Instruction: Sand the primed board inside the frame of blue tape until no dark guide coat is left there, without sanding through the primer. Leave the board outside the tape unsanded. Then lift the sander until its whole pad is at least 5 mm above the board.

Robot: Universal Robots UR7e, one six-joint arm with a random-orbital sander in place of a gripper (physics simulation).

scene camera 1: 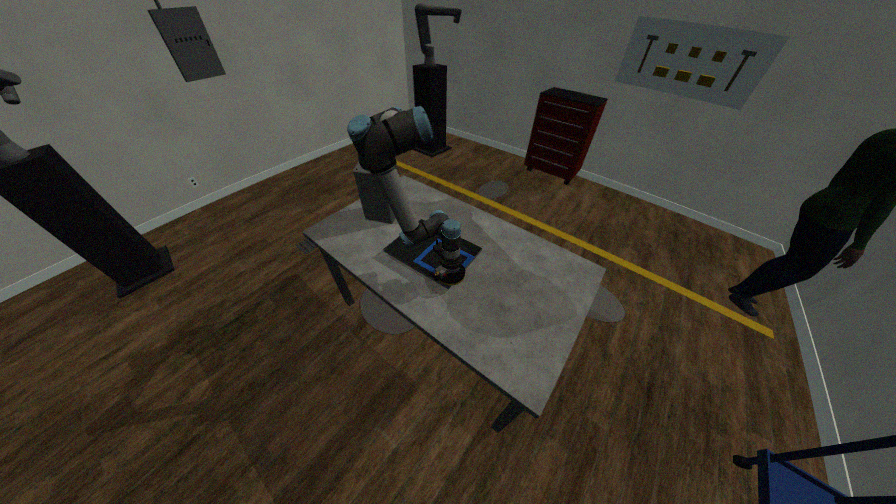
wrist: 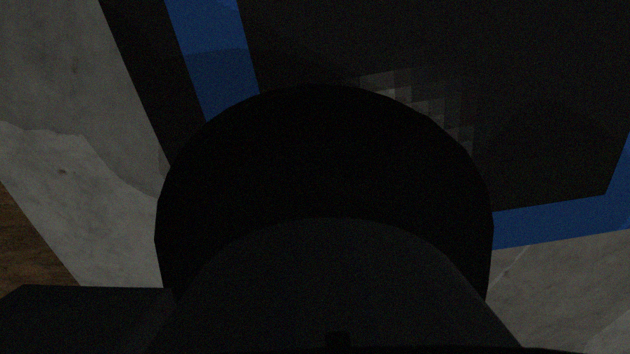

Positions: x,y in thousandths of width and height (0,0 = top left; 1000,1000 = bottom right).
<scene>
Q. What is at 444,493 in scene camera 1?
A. A dark guide coat.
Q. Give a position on a blue tape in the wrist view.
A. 342,143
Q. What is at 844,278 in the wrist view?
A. A dark guide coat.
</scene>
